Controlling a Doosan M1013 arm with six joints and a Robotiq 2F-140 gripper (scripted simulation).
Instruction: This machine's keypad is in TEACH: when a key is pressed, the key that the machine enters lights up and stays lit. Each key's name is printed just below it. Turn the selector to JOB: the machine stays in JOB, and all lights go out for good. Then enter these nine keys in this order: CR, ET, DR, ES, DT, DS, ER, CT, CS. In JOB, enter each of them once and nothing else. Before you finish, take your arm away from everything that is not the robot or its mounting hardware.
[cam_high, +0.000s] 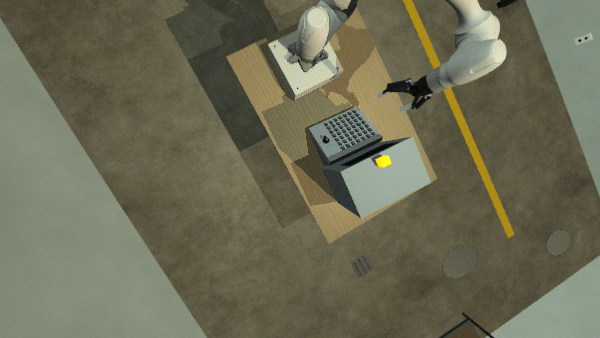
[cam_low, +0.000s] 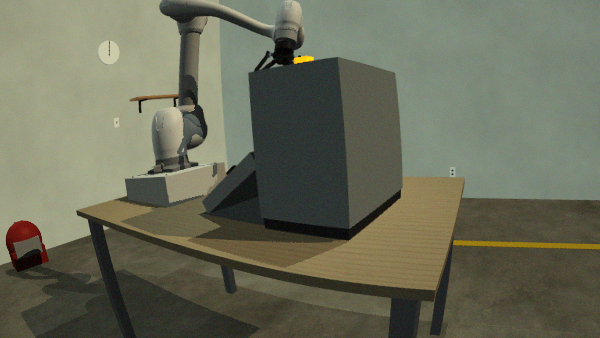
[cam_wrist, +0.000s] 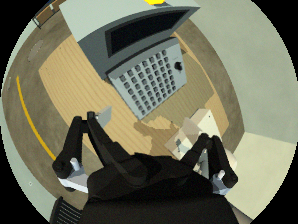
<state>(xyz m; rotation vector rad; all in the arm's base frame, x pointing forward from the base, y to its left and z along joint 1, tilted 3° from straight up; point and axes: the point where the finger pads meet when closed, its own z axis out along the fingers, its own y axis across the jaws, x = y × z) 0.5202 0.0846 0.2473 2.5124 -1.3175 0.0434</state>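
Right now my hand is 20 mm past the key, 110 mm to the left of it and 270 mm above it. The rest, counted from my hand: sloped keypad: 20 mm ahead, 200 mm to the right, 290 mm below; black selector knob: 20 mm behind, 300 mm to the right, 240 mm below.
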